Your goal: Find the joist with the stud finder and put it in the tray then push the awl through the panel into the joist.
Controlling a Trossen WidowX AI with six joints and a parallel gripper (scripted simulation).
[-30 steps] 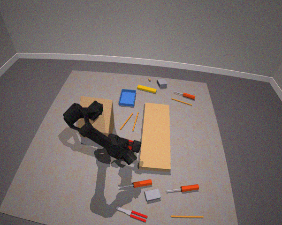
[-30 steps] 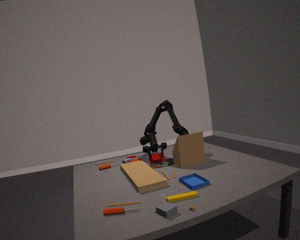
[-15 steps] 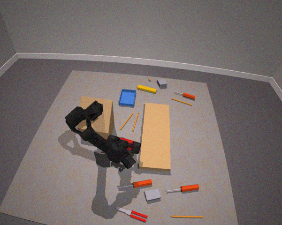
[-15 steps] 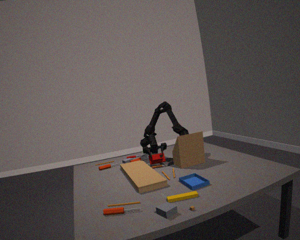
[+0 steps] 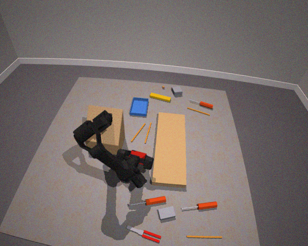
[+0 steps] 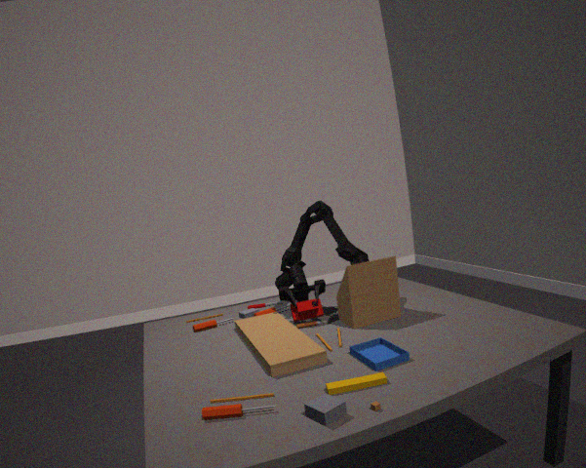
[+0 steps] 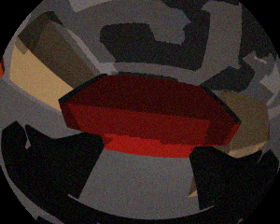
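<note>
Right now the awl is 2 cm behind my gripper tip, 2 cm to the left of it and 7 cm below it. Round my gripper tip: blue tray: 6 cm behind, 45 cm to the left, 7 cm below; red stud finder: 2 cm behind; yellow bar: 8 cm ahead, 58 cm to the left, 7 cm below.
</note>
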